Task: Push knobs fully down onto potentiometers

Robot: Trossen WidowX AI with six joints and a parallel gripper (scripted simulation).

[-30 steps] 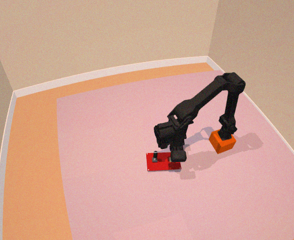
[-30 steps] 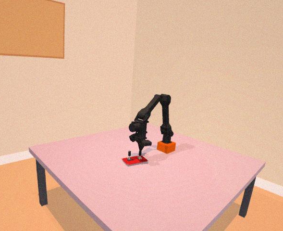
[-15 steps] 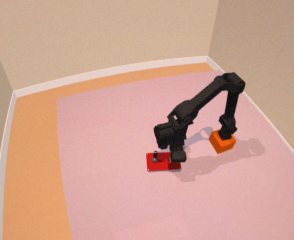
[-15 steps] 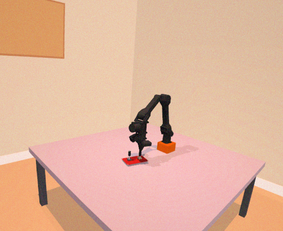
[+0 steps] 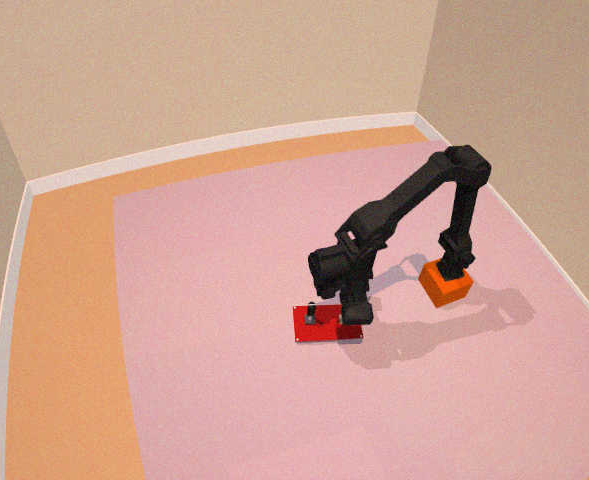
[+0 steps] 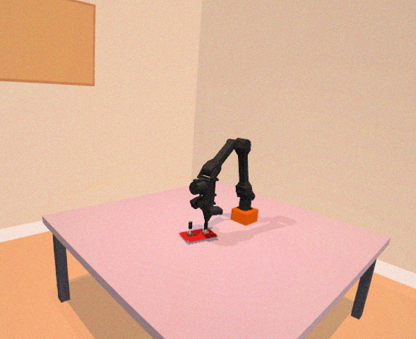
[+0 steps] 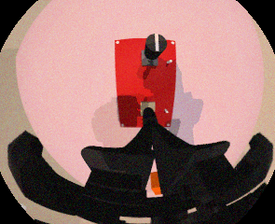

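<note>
My gripper tip is now 8 cm short of the black knob and 2 cm to the left of it.
</note>
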